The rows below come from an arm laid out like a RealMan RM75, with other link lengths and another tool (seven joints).
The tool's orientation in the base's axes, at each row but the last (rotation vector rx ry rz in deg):
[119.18, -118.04, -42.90]
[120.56, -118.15, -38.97]
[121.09, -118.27, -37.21]
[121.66, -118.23, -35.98]
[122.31, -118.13, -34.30]
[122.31, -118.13, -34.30]
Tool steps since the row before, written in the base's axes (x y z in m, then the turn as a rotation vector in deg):
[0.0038, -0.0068, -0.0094, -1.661, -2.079, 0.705]
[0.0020, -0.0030, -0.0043, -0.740, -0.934, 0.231]
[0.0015, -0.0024, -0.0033, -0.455, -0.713, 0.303]
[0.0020, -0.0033, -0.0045, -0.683, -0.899, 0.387]
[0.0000, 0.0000, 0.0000, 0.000, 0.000, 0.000]
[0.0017, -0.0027, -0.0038, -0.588, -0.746, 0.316]
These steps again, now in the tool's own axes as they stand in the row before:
[0.0088, -0.0069, 0.0049, 1.904, 1.938, -0.443]
[0.0039, -0.0033, 0.0024, 0.875, 0.832, -0.125]
[0.0030, -0.0025, 0.0019, 0.638, 0.581, -0.251]
[0.0042, -0.0033, 0.0027, 0.805, 0.835, -0.281]
[0.0000, 0.0000, 0.0000, 0.000, 0.000, 0.000]
[0.0034, -0.0027, 0.0024, 0.669, 0.711, -0.221]

